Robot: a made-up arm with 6 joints.
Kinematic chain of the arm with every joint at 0, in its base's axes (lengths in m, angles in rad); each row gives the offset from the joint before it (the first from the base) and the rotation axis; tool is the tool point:
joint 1: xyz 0 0 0.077 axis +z
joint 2: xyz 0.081 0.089 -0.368 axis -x
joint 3: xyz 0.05 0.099 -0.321 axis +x
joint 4: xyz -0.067 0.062 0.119 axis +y
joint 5: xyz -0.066 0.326 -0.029 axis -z
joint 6: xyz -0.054 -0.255 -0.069 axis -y
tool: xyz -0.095 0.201 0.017
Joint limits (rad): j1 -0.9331..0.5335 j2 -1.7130..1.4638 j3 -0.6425..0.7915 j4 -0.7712..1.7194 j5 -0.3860..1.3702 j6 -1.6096..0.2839
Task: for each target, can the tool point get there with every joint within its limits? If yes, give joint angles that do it. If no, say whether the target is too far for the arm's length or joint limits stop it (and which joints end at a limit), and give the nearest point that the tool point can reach.
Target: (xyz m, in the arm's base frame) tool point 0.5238 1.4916 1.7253
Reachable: no: too far | nearest point 0.2240 0.6378 0.2984 | short by 1.690 m
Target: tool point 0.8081 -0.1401 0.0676
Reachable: no: joint limits stop it (at a limit: joint 1, joint 4) | nearest point 0.5048 0.2693 0.0676 | short by 0.509 m
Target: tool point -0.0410 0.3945 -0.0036
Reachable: yes | joints -0.1024 -1.0334 0.2154 0.1856 0.0659 -1.1481
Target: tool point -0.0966 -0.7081 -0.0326
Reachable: no: joint limits stop it (at a limit: joint 2, joint 3, joint 4, joint 6) | nearest point -0.0267 -0.1959 -0.0642 | short by 0.518 m
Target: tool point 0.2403 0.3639 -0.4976
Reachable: yes | joints -0.4661 0.6836 0.2892 1.5146 0.6799 -1.1664
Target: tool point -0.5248 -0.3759 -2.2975
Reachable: no: too far | nearest point -0.1402 -0.1447 -1.0772 | short by 1.300 m
